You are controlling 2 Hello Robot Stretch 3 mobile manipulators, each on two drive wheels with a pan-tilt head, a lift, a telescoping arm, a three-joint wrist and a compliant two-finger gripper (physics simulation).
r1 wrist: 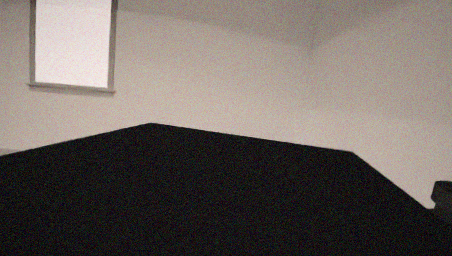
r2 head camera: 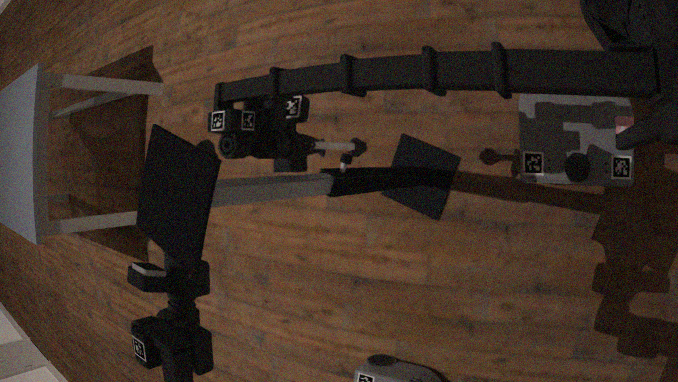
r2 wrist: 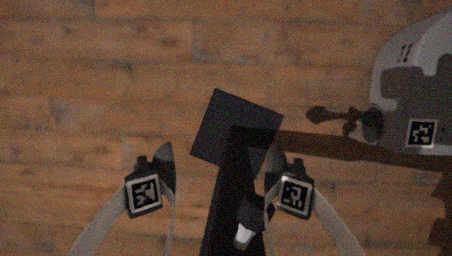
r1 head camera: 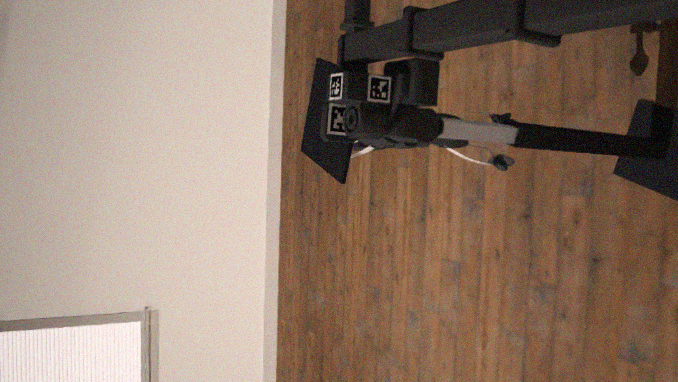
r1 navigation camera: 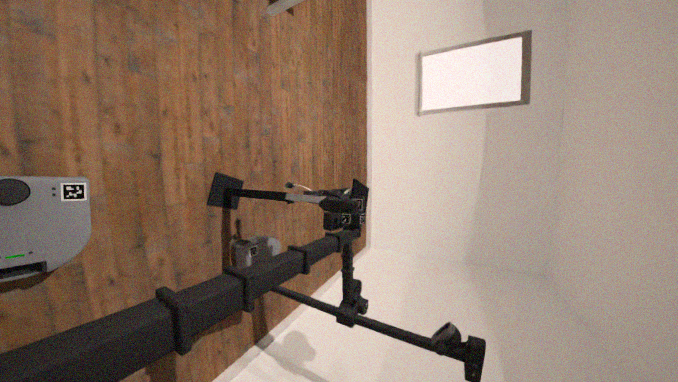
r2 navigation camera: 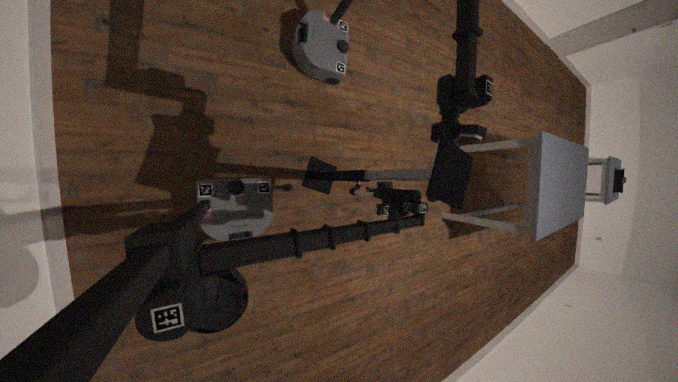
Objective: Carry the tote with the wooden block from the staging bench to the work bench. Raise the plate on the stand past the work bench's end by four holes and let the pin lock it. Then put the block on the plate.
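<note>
The black plate tops the stand's post. r1's wrist is beside the plate; its fingers are hidden. r2's gripper is open, pointing down around the post, in the r2 wrist view. The pin's knob is on the post; in the r2 wrist view it lies near the right finger. The work bench stands beside the stand. The black tote with a small brown block is on the staging bench.
The stand's foot is on the wood floor. r1's base and r2's base stand apart. r2's arm reaches alongside the post. Walls bound the room.
</note>
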